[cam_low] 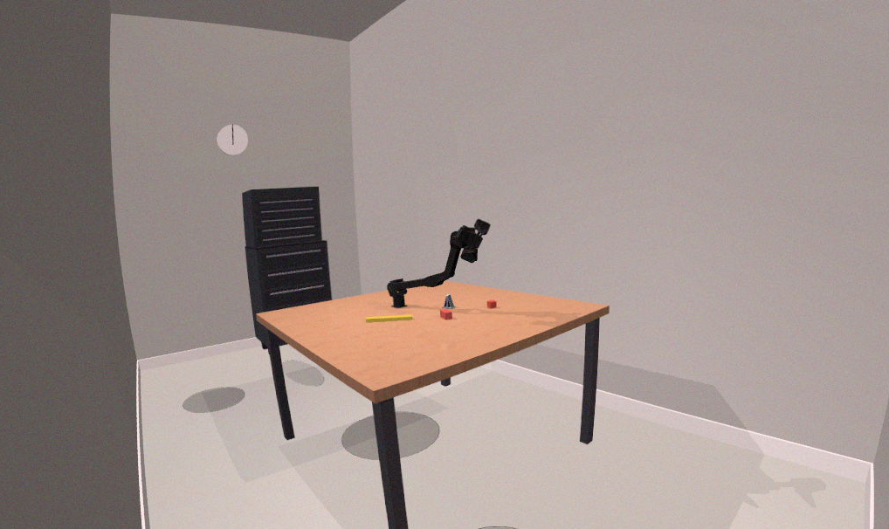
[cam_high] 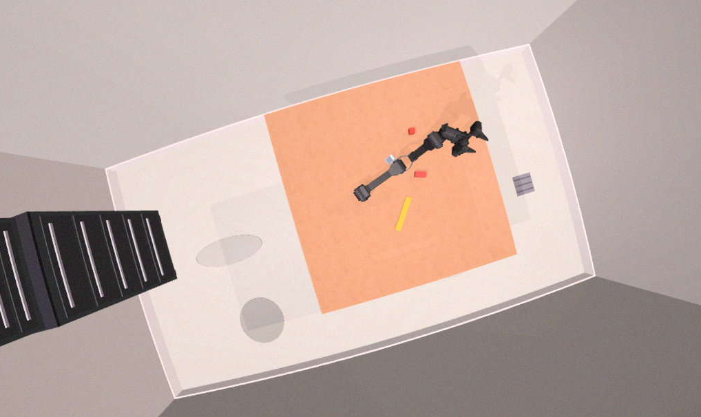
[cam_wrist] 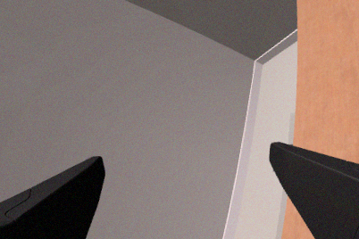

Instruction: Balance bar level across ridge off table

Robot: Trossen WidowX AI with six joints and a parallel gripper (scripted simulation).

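The yellow bar is 370 mm behind my gripper tip, 340 mm below it and 230 mm to the right of it. The rest, counted from my gripper tip: red cube (330 mm below, 240 mm to the left, 180 mm behind).
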